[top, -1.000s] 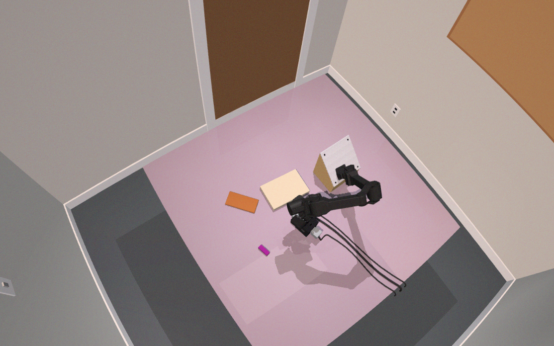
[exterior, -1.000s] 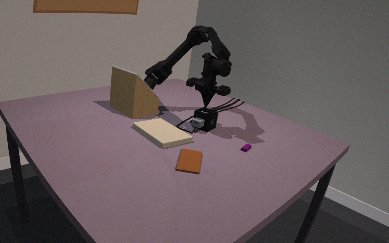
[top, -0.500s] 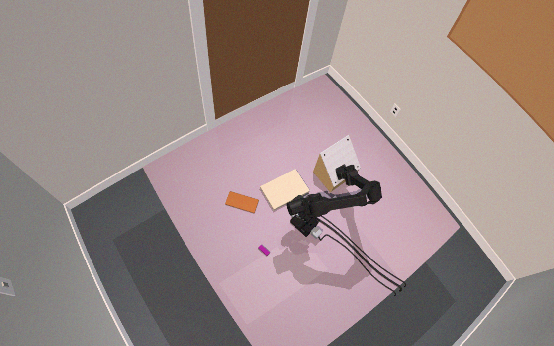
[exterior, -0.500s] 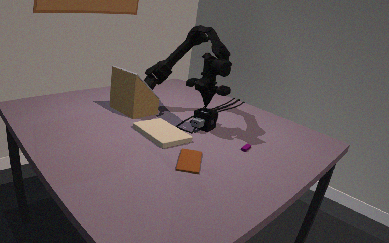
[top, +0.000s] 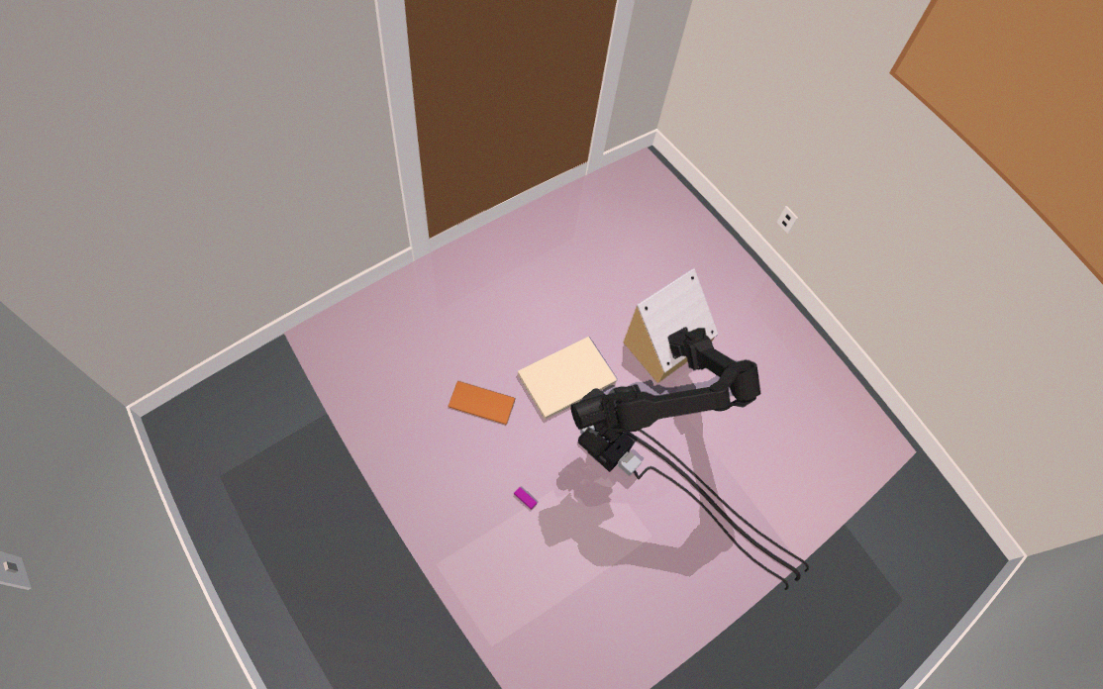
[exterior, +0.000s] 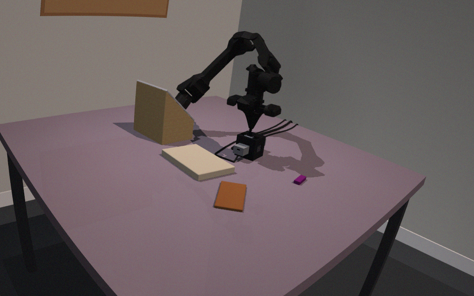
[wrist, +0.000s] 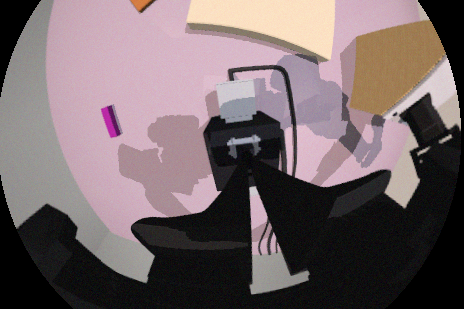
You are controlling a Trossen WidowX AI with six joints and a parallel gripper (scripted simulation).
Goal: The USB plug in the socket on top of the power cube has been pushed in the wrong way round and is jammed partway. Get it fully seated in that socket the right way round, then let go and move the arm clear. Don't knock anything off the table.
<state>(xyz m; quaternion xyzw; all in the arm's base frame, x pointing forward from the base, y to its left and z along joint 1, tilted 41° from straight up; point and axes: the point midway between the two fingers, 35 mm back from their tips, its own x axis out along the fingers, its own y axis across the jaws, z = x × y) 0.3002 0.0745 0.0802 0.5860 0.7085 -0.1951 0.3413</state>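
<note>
The USB plug lies 2 cm below my gripper tip. Round my gripper tip: magenta block 24 cm ahead, 10 cm below, 1 cm to the left; then cream slab 21 cm to the right, 9 cm below, 2 cm behind; then orange pad 26 cm to the right, 20 cm ahead, 10 cm below.
</note>
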